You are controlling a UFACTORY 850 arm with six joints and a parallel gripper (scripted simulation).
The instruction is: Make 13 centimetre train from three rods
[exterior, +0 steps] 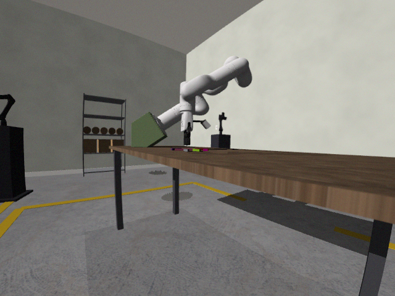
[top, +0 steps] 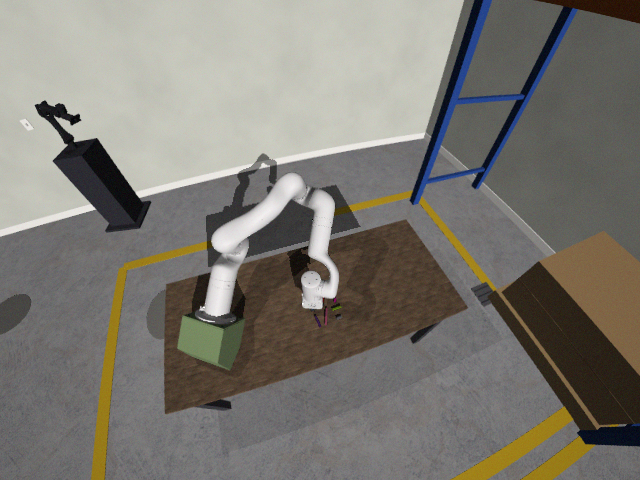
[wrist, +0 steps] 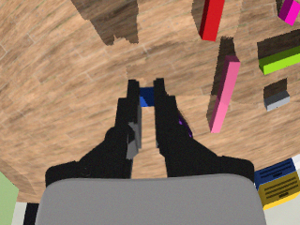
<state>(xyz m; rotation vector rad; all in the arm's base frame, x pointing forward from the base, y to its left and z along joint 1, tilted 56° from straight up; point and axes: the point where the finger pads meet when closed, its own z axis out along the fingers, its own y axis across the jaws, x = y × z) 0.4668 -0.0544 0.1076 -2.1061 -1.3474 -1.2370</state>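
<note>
My gripper is now 6 cm to the left of the purple rod, 4 cm above it and 2 cm short of it. From my hand the other things lie so: blue rod: 2 cm below; pink rod: 6 cm ahead, 4 cm to the right, 4 cm below; red rod: 6 cm to the left, 6 cm ahead, 4 cm below.
</note>
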